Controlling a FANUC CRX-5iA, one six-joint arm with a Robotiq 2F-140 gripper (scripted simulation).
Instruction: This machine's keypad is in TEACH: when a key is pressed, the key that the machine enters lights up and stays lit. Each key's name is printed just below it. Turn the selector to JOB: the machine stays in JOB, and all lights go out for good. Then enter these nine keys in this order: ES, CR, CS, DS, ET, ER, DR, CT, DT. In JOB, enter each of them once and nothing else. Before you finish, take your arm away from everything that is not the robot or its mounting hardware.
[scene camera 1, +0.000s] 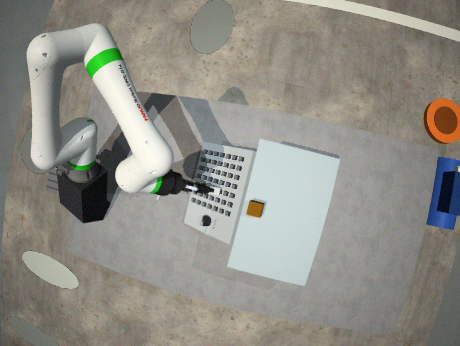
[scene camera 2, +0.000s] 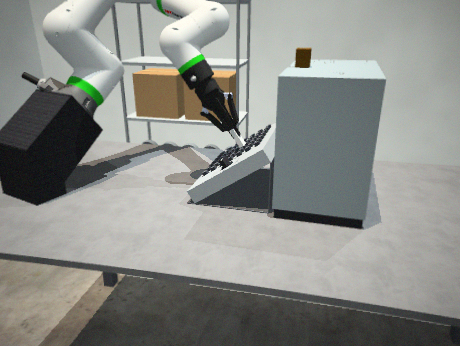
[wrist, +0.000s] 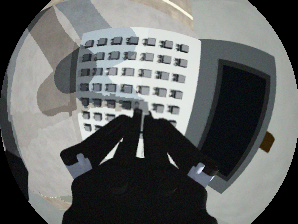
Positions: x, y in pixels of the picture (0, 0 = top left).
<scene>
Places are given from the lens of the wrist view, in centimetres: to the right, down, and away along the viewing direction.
my gripper (wrist: 143, 107): -1, -1, 21
pale machine cabinet (wrist: 236, 88): 19, -5, 16
</scene>
